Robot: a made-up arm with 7 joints.
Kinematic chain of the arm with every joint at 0, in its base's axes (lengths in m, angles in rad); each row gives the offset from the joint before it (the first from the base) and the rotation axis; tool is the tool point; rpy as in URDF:
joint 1: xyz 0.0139 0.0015 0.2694 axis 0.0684 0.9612 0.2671
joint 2: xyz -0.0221 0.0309 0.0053 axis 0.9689 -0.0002 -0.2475
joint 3: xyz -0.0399 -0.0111 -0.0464 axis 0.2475 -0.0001 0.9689
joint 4: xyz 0.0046 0.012 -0.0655 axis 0.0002 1 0
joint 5: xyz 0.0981 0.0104 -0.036 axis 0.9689 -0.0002 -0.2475
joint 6: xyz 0.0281 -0.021 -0.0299 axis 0.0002 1 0
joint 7: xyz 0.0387 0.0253 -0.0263 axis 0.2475 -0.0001 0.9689
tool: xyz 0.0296 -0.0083 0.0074 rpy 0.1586 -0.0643 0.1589
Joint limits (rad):
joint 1: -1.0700..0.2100
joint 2: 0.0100..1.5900
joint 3: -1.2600..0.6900
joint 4: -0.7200..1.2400
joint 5: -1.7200..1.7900
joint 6: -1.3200..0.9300
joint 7: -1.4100..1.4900
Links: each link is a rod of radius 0.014 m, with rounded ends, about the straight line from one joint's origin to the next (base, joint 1, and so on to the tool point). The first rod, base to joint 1, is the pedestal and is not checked.
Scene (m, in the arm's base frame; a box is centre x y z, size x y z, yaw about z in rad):
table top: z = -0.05
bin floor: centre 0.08 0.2 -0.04 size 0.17 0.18 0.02 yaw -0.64
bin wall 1: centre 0.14 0.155 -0 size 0.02 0.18 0.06 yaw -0.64
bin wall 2: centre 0.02 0.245 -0 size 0.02 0.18 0.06 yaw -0.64
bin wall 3: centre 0.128 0.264 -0 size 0.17 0.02 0.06 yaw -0.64
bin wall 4: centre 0.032 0.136 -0 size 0.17 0.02 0.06 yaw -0.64
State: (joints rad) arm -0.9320 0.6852 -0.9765 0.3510 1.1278 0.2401 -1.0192
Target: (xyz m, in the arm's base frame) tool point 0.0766 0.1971 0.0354
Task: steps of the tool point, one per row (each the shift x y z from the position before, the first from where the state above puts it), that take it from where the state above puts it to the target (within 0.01 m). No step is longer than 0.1 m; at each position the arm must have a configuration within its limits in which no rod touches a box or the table.
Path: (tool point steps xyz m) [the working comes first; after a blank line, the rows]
Joints at the target: -0.2286 1.0589 -1.0564 0.6035 1.0635 0.2354 -1.1495
Straight joint move there: touches bin wall 1.

1: -0.0382 0.0575 -0.0298
2: -0.0473 0.0499 -0.0129
3: -0.0485 0.0402 0.0039
4: -0.0424 0.0295 0.0175
5: -0.0038 0.0043 -0.0322
6: 0.0038 -0.0043 -0.0286

